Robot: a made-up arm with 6 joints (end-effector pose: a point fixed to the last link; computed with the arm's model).
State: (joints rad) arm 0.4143 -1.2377 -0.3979 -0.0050 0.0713 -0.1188
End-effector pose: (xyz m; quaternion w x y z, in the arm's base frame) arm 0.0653 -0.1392 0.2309 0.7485 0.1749 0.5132 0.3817
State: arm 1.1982 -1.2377 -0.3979 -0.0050 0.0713 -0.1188
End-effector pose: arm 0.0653 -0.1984 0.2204 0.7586 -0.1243 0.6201 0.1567
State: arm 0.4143 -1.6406 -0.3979 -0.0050 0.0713 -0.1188
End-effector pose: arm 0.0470 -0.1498 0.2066 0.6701 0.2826 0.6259 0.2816
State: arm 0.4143 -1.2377 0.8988 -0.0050 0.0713 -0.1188
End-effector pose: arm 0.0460 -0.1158 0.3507 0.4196 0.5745 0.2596 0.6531
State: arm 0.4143 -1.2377 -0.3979 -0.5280 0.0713 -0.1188
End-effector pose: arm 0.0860 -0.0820 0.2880 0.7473 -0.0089 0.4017 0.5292
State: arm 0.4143 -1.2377 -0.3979 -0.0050 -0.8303 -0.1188
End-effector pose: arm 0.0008 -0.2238 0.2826 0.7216 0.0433 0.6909 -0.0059
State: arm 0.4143 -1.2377 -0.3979 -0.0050 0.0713 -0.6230
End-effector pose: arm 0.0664 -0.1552 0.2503 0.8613 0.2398 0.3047 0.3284
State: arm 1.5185 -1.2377 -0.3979 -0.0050 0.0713 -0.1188
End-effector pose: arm 0.0653 -0.2217 0.2297 0.7291 -0.2437 0.6372 0.0558
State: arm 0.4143 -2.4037 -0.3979 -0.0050 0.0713 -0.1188
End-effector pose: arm -0.0088 -0.1589 0.1860 0.4508 0.4521 0.7669 0.0646
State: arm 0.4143 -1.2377 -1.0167 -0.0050 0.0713 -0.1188
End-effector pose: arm 0.0766 -0.1955 0.2067 0.8023 -0.0527 0.5642 0.1877
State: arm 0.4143 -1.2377 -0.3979 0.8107 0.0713 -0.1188
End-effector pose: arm -0.0361 -0.1897 0.1718 0.6500 0.4335 0.6154 0.1041
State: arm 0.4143 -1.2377 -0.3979 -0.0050 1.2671 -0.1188
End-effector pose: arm 0.0894 -0.0066 0.3033 0.5568 0.2920 0.1284 0.7669
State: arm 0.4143 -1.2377 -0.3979 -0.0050 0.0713 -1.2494
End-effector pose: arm 0.0517 -0.1765 0.2677 0.9250 0.2988 0.0205 0.2339
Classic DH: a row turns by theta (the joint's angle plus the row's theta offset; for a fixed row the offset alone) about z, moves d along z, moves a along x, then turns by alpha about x. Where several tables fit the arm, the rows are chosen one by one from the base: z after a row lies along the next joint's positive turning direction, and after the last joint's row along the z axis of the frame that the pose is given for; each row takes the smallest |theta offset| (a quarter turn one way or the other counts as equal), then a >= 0, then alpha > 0; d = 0 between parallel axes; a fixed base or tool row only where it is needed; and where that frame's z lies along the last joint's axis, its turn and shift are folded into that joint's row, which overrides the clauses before.
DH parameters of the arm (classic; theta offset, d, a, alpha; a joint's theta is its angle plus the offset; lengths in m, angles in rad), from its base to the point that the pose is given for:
base (fixed): -1.5708 0.2973 0.1814 1.5708
joint 1: -1.5708 0.0089 0.0121 -1.5708
joint 2: 1.4154 0.033 0.0018 -1.6454
joint 3: 0 -0.0561 -0.1014 -1.4962
joint 4: 0.1789 0.0962 -0.026 2.0927
joint 5: -1.5119 0.0457 -0.0278 1.8613
joint 6: 0.5122 -0.1341 -0.0255 -1.5181
tool (fixed): -3.0474 0.0437 0 0

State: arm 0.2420 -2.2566 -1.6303 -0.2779 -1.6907 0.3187
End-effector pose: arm 0.0046 -0.1409 0.3476 0.0870 -0.4645 0.6372 -0.6089
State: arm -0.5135 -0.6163 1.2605 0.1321 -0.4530 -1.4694
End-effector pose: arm 0.0006 -0.2015 0.2717 0.1922 0.8803 -0.1279 0.4144
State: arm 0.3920 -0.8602 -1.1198 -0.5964 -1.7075 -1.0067
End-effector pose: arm -0.0863 -0.1034 0.3518 0.7696 -0.5396 -0.0839 -0.3310
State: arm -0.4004 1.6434 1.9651 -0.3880 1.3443 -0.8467
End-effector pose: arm -0.1394 -0.3834 0.1673 0.6846 0.1156 -0.2330 -0.6810
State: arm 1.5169 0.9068 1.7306 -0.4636 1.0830 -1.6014
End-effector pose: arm -0.1572 -0.1739 0.4650 0.1516 -0.7443 -0.5705 -0.3122
